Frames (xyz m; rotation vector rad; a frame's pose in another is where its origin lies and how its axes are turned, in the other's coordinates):
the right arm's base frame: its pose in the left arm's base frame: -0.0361 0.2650 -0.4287 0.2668 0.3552 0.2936
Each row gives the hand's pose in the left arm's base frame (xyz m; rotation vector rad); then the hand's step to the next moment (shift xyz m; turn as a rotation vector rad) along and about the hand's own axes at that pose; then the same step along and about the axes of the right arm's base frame.
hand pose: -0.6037 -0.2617 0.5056 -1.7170 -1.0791 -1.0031
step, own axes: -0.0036 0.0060 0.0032 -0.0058 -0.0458 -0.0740
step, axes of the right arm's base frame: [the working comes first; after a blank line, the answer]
step, axes of the left arm's base frame: 0.0051 0.0005 -0.0057 -0.0582 -0.0582 0.0290

0.0064 -0.0025 -0.0034 -0.0798 -0.0313 0.0161
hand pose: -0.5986 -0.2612 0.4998 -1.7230 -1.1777 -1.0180
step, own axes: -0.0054 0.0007 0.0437 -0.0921 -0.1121 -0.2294
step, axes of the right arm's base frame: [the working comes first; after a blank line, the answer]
step, axes of the left arm's base frame: 0.0071 0.0382 -0.0208 -0.1699 -0.2110 0.0167

0.0250 0.0273 -0.0239 -0.2261 -0.1500 -0.0060
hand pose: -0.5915 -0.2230 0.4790 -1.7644 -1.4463 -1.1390
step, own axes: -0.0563 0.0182 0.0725 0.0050 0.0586 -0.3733
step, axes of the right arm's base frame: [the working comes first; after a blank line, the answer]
step, axes of the left arm's base frame: 0.0331 0.0308 -0.0819 -0.0361 -0.3289 0.1825

0.0643 -0.0043 -0.0678 -0.1945 -0.2395 0.2182
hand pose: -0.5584 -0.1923 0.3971 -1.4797 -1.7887 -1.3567
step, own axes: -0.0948 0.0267 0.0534 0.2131 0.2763 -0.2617
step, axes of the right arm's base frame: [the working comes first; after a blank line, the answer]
step, axes of the left arm's base frame: 0.0678 0.0003 -0.0892 0.1222 -0.1449 0.3928

0.0877 -0.0428 -0.0551 -0.0557 -0.0424 0.4305
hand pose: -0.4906 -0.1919 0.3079 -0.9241 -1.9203 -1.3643
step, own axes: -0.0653 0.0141 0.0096 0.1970 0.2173 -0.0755
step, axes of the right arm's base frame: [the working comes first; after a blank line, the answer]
step, axes of the left arm's base frame: 0.0484 -0.0003 -0.0471 0.0691 0.0160 0.2944

0.0574 -0.0260 -0.0242 -0.0213 0.0885 0.2888
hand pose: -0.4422 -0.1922 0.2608 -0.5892 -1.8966 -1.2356
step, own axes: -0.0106 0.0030 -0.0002 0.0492 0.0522 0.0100
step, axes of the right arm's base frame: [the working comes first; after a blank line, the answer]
step, axes of the left arm's base frame: 0.0085 0.0014 -0.0069 0.0054 0.0293 0.0660

0.0101 -0.0028 -0.0033 -0.0054 0.0459 0.0557
